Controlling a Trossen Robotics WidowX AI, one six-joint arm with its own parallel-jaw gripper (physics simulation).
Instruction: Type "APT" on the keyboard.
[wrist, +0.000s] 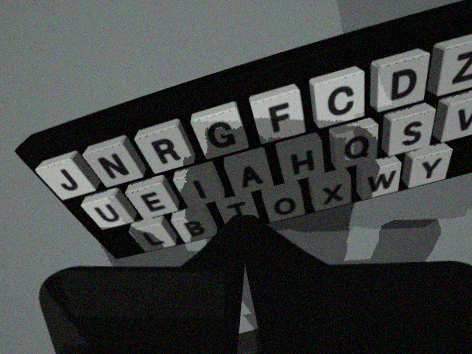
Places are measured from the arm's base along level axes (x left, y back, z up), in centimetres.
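Pixels of known places: gripper, fingertip midpoint: (243, 225).
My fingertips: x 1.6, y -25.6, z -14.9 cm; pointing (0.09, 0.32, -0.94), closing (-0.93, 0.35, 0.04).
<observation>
For each thing: its middle in the pictures, then the offset to it from my fingertips. Level surfaces: height alone.
- black keyboard, body centre: (309, 147) dx -3.5, dy -2.5, dz -0.5 cm
- T key, body centre: (237, 207) dx +0.0, dy -0.8, dz -0.3 cm
- Keys B, body centre: (194, 224) dx +1.8, dy -0.9, dz +0.1 cm
- O, body centre: (283, 202) dx -1.9, dy -0.7, dz +0.1 cm
- H key, body centre: (300, 158) dx -3.0, dy -2.5, dz +0.1 cm
- F key, body centre: (277, 115) dx -2.6, dy -4.5, dz +0.1 cm
- G key, body centre: (220, 131) dx -0.8, dy -4.6, dz +0.1 cm
- grey table, its level: dz -1.3 cm
A black keyboard (165, 106) with white letter keys lies tilted across the view, its right end cut off. The A key (251, 175) is in the middle row, in shadow. The T key (239, 207) is in the bottom row, between B and O, its lower part hidden by the fingertips. No P key shows in this view. My gripper (243, 225) is shut and empty, its joined tips overlapping the lower edge of the T key. I cannot tell whether the tips touch the key.
Keys B (194, 229) and O (285, 206) flank the T key, and the H key (302, 161) is right of the A key. The F key (280, 117) and G key (220, 134) are in the top row. The grey table (75, 60) surrounds the keyboard, with shadows at lower right.
</observation>
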